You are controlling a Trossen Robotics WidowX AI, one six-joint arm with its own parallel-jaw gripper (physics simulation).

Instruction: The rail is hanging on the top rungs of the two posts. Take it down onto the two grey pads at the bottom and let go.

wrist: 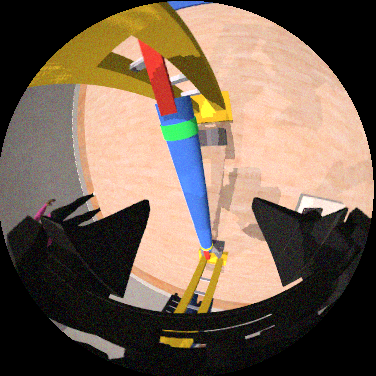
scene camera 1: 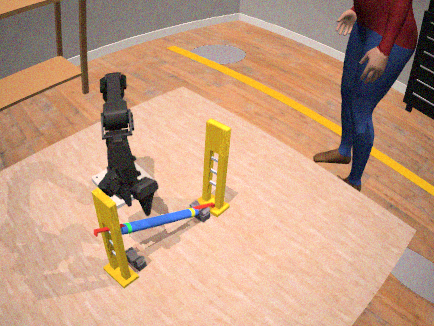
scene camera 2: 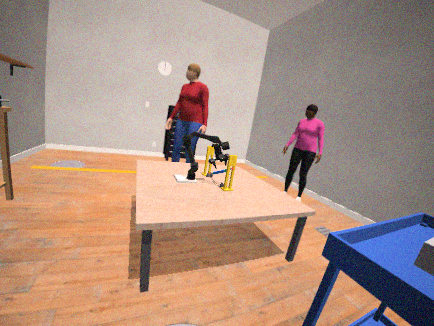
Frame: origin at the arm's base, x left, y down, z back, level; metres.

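Where they show: gripper, fingertip midpoint: (wrist: 202,203) (scene camera 1: 138,210) (scene camera 2: 221,167); arm's base, link origin: (scene camera 2: 190,179).
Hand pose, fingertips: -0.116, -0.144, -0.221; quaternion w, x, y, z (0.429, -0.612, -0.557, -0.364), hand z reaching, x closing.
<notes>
Each offset is from my fingertips to the top centre of the thing, as dx, dy, dz. "pt": to the spot under its first point. Level surfaces: height alone.
The blue rail (scene camera 1: 162,220) (scene camera 2: 219,172) (wrist: 187,175) slopes. Its green-banded end is high, its red hook at the top rung of the near post @(pt -0.129, -0.137, -0.038) (scene camera 1: 105,204) (wrist: 125,22). Its yellow-banded end is low, below the rungs of the far post @(pt +0.271, -0.105, -0.036) (scene camera 1: 217,137), at the far grey pad @(+0.219, +0.118, -0.028) (scene camera 1: 202,213) (wrist: 218,247); exact contact there is unclear. The near grey pad @(-0.057, +0.118, -0.020) (scene camera 1: 136,258) (wrist: 216,136) is at the near post's foot, below the raised end. My gripper (scene camera 1: 138,208) (wrist: 202,203) is open and empty above the table; the rail shows between its fingers in the wrist view, not gripped.
The arm's white base plate (scene camera 2: 185,178) is on the table @(dy +0.162) (scene camera 1: 300,265) (scene camera 2: 200,205), behind the posts in scene camera 1. A person in red (scene camera 2: 194,102) and one in pink (scene camera 2: 310,135) stand beyond the table. A blue cart (scene camera 2: 345,255) is at the lower right of scene camera 2.
</notes>
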